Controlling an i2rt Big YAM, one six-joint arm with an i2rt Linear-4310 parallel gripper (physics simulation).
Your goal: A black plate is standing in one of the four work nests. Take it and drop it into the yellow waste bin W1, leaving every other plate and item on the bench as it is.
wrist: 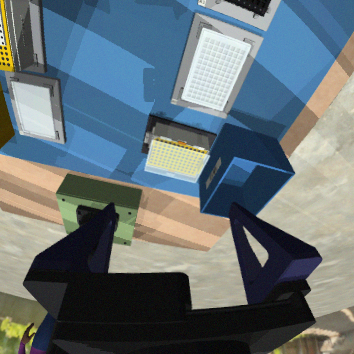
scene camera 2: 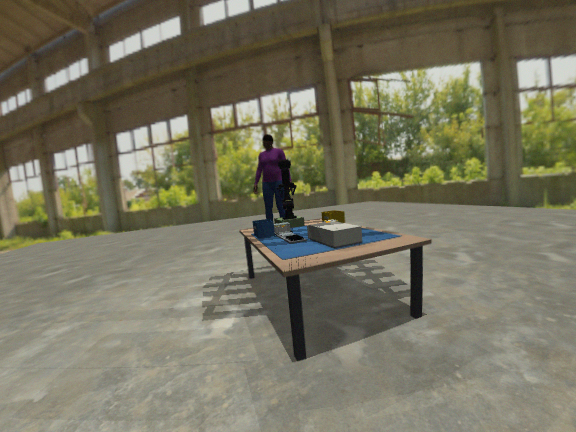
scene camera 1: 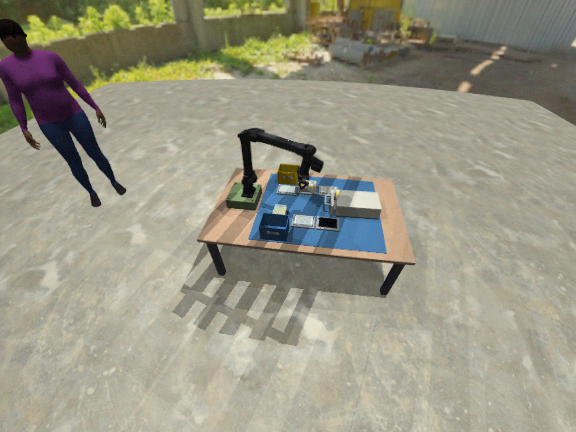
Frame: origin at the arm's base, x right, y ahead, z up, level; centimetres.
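Seen in the pictures: gripper, fingertip midpoint: (wrist: 173,207) (scene camera 2: 287,196) (scene camera 1: 300,184); arm's base at its link origin: (scene camera 2: 289,218) (scene camera 1: 248,192).
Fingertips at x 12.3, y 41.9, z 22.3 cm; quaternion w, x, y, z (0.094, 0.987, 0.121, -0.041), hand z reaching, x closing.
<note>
Pixels of each thing's top centre, then the offset from my fingertips to it.
- black plate at its top centre: (scene camera 2: 294,236) (scene camera 1: 328,221) dx +3.9, dy +21.2, dz -27.3 cm
- yellow bin W1 at its top centre: (scene camera 1: 288,168) (scene camera 2: 332,211) dx -45.1, dy -16.0, dz -18.0 cm
- white plate at its top centre: (wrist: 214,74) (scene camera 1: 303,219) dx +4.6, dy +3.8, dz -27.3 cm
- blue bin at its top centre: (wrist: 243,194) (scene camera 1: 274,220) (scene camera 2: 262,220) dx +18.7, dy -14.1, dz -18.0 cm
- yellow-topped rack at its top centre: (wrist: 175,163) (scene camera 1: 279,210) (scene camera 2: 281,223) dx +3.3, dy -14.1, dz -22.2 cm
- pale plate at its top centre: (wrist: 33,111) (scene camera 1: 287,188) dx -29.8, dy -14.7, dz -28.0 cm
The black plate (scene camera 1: 328,223) (scene camera 2: 294,238) (wrist: 247,5) lies in a grey-rimmed nest at the front of the blue mat, right of a white plate in scene camera 1; part of it shows at the wrist view's top edge. The yellow bin W1 (scene camera 1: 287,173) (scene camera 2: 333,216) (wrist: 4,122) stands at the back left of the mat in scene camera 1; a sliver shows at the wrist view's left edge. My gripper (scene camera 1: 303,185) (wrist: 173,207) is open and empty. It is near the back row, just right of the yellow bin in scene camera 1, apart from the black plate.
The white plate (scene camera 1: 303,220) (wrist: 217,69) lies between the black plate and a blue bin (scene camera 1: 273,229) (scene camera 2: 262,228) (wrist: 240,182). A yellow-topped rack (scene camera 1: 279,209) (wrist: 177,157) is beside that bin. A pale plate (scene camera 1: 287,190) (wrist: 35,110) lies by W1. A grey box-shaped device (scene camera 1: 357,202) (scene camera 2: 335,235) stands right.
</note>
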